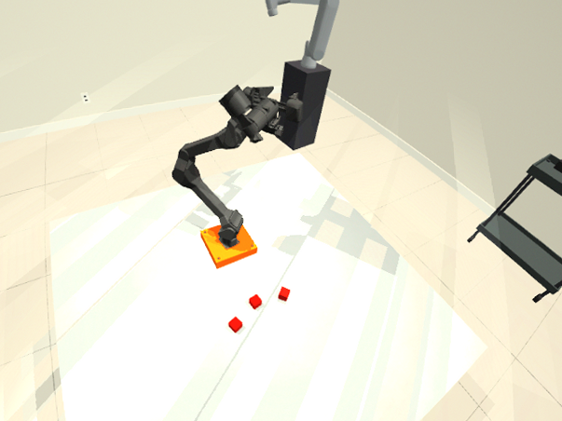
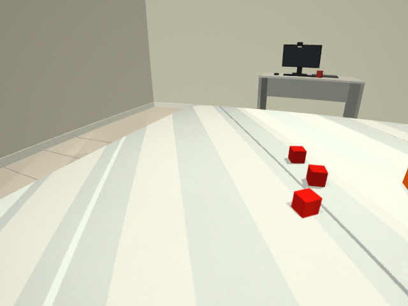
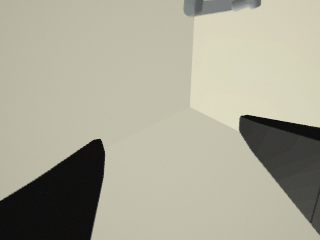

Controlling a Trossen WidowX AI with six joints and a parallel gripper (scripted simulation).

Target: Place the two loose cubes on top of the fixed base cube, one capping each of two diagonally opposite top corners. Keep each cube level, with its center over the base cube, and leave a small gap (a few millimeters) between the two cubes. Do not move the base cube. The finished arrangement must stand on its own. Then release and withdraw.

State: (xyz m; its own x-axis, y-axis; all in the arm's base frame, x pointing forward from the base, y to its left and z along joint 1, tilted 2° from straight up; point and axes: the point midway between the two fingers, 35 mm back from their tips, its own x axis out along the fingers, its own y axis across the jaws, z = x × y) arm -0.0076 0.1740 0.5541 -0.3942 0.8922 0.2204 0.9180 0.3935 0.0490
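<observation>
Right now my gripper tip is 33 cm short of the cube, 18 cm to the left of it and 58 cm above it.
</observation>
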